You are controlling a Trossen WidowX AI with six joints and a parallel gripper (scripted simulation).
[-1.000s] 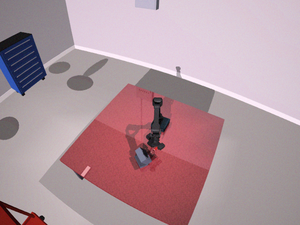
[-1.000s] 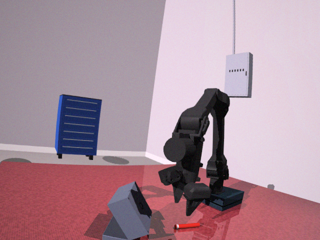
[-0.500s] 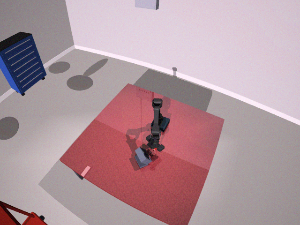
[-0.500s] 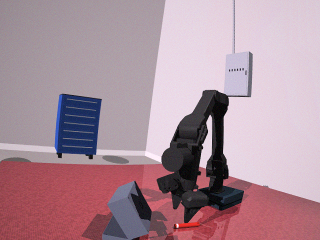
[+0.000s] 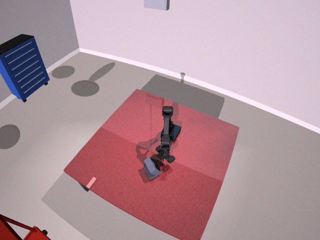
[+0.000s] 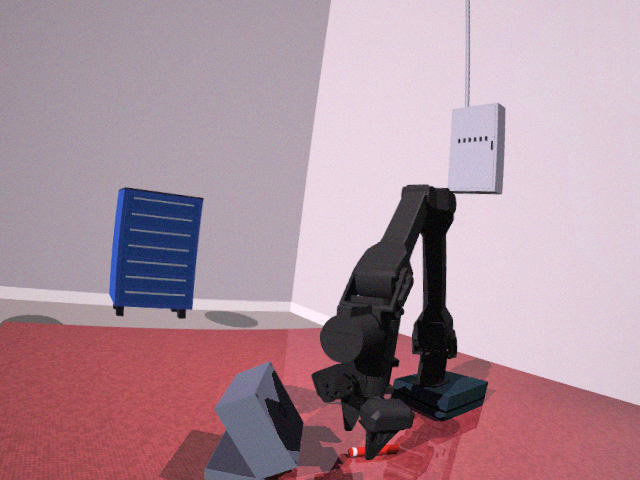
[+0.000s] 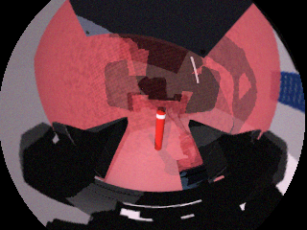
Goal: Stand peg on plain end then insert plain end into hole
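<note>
Now: gripper tip 1 cm past the red peg and 2 cm above it. Also, from my gripper tip: sloped panel 13 cm ahead, 6 cm to the right, 5 cm above.
</note>
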